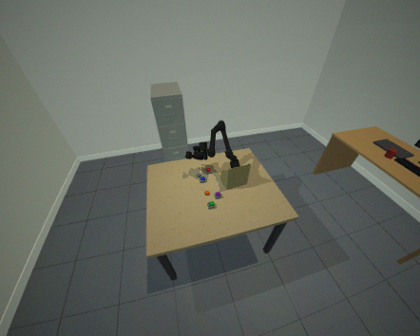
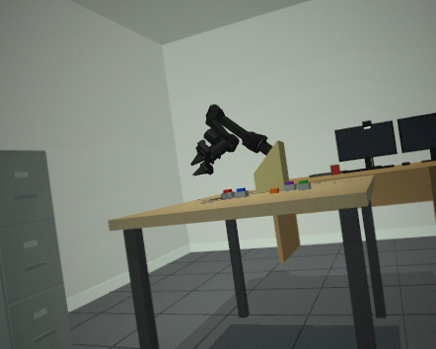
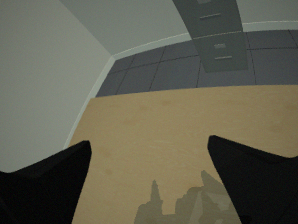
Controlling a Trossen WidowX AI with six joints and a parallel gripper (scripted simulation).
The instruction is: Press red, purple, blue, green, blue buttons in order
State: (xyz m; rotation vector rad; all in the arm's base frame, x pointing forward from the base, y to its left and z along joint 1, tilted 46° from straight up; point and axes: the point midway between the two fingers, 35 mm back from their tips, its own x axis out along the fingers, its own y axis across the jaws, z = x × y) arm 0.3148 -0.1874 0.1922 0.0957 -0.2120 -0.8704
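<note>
Right now the purple button is 15 cm behind my gripper tip, 39 cm to the left of it and 12 cm below it. Round my gripper tip: grey block 5 cm behind, 12 cm to the left, 14 cm below; green button 7 cm behind, 47 cm to the left, 12 cm below; blue button 8 cm behind, 19 cm to the left, 12 cm below.
</note>
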